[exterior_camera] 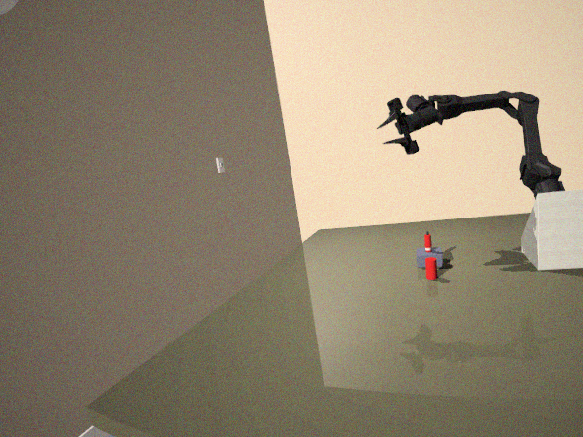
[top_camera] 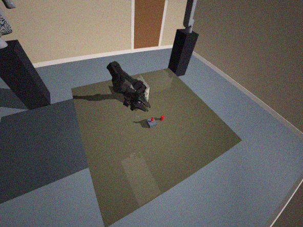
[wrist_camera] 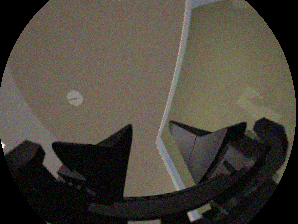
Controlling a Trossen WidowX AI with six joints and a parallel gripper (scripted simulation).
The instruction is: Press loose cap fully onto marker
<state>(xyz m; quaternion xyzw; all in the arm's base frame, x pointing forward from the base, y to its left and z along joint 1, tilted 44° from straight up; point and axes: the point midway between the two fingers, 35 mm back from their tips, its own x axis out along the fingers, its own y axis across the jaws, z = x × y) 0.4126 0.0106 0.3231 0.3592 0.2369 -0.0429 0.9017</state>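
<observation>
Right now my gripper tip is 120 mm past the red cap, 260 mm to the right of it and 370 mm above it. From my gripper tip the other things lie so: grey holder block 120 mm behind, 140 mm to the left, 370 mm below.
</observation>
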